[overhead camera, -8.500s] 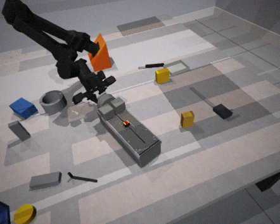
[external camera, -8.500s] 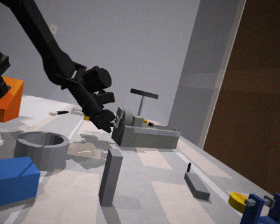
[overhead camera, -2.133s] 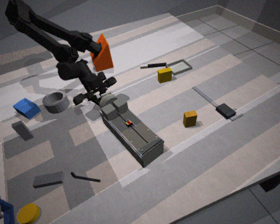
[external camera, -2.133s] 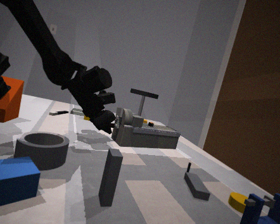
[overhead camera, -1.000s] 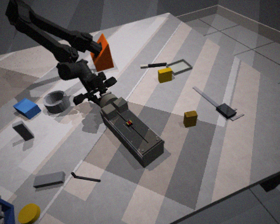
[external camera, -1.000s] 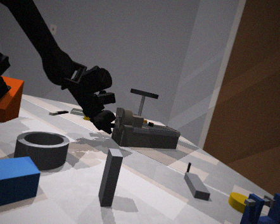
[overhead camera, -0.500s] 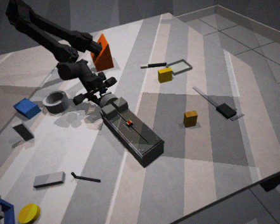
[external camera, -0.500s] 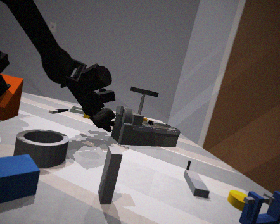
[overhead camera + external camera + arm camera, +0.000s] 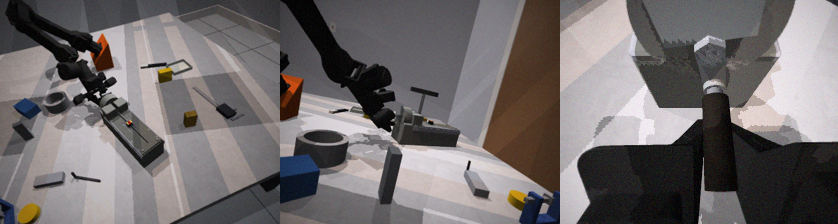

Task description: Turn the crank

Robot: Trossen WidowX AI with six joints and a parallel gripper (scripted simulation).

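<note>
Now: gripper tip 3 cm below the dark crank handle, 2 cm past it and 1 cm to the left of it. From my gripper tip the other things lie so: black hex key 25 cm ahead, 12 cm to the right, 2 cm below; then blue block 34 cm to the right, 14 cm behind, 1 cm below; then red pointer 15 cm ahead, 7 cm to the left, 5 cm above.
</note>
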